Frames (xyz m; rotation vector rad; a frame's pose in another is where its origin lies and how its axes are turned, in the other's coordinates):
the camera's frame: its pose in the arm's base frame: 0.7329 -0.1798 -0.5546 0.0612 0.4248 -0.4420
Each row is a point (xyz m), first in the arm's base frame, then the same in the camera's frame.
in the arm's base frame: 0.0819 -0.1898 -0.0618
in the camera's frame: -0.7313 -0.3036 0.1995
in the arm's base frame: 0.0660 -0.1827 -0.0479
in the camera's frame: -0.7529 -0.3045 0.2049
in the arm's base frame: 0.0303 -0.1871 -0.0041
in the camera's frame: -0.7983 -0.3252 0.2317
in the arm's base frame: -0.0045 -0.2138 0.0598
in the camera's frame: -0.8423 -0.3663 0.2805
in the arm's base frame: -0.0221 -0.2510 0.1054
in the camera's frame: -0.8606 -0.4090 0.3208
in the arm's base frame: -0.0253 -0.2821 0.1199
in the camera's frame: -0.8566 -0.4389 0.3373
